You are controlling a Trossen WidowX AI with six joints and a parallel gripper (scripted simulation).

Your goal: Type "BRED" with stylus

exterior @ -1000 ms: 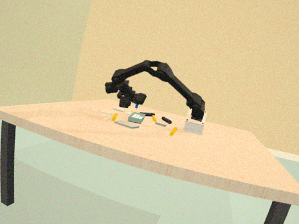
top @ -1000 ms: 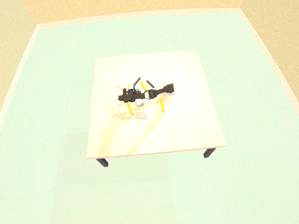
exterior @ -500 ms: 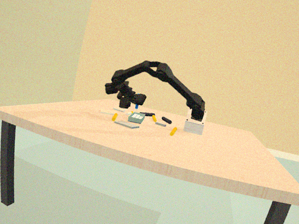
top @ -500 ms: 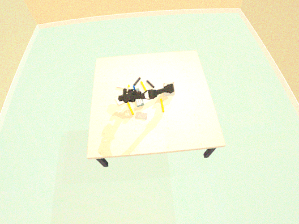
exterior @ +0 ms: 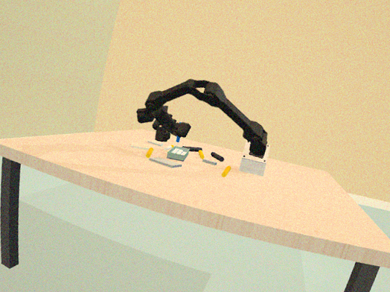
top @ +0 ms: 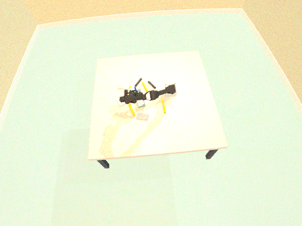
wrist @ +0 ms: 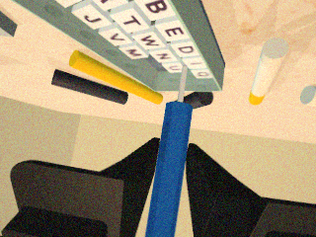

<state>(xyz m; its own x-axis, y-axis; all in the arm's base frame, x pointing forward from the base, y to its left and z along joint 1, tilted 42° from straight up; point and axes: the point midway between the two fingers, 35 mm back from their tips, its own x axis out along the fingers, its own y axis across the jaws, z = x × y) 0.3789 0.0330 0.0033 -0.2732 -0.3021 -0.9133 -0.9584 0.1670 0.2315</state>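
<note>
Now: the white-and-yellow pen 8 cm to the right of my gripper tip, 7 cm below it and 7 cm ahead of it. Round my gripper tip: blue stylus (1 cm below).
</note>
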